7 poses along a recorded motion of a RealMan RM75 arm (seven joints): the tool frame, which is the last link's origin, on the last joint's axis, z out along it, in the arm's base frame.
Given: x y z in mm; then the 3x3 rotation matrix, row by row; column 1 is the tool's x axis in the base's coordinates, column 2 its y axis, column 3 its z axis. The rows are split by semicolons.
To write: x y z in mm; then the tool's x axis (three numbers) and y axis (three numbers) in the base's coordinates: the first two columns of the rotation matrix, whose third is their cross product. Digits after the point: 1 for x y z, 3 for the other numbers.
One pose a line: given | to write
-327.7, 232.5, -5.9; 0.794, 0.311, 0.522; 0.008, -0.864, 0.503; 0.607, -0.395, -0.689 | -327.7, 232.5, -5.9, 0.794, 0.008, 0.607, 0.311, -0.864, -0.395
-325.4, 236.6, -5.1; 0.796, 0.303, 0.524; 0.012, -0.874, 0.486; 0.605, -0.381, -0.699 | -325.4, 236.6, -5.1, 0.796, 0.012, 0.605, 0.303, -0.874, -0.381
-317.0, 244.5, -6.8; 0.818, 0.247, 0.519; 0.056, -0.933, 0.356; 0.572, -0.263, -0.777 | -317.0, 244.5, -6.8, 0.818, 0.056, 0.572, 0.247, -0.933, -0.263
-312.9, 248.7, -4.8; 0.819, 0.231, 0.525; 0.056, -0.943, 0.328; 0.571, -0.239, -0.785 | -312.9, 248.7, -4.8, 0.819, 0.056, 0.571, 0.231, -0.943, -0.239
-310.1, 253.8, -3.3; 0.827, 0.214, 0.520; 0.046, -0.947, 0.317; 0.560, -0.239, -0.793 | -310.1, 253.8, -3.3, 0.827, 0.046, 0.560, 0.214, -0.947, -0.239
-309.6, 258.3, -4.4; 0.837, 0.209, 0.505; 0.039, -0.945, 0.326; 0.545, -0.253, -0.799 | -309.6, 258.3, -4.4, 0.837, 0.039, 0.545, 0.209, -0.945, -0.253
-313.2, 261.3, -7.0; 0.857, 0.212, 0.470; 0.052, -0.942, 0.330; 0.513, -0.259, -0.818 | -313.2, 261.3, -7.0, 0.857, 0.052, 0.513, 0.212, -0.942, -0.259
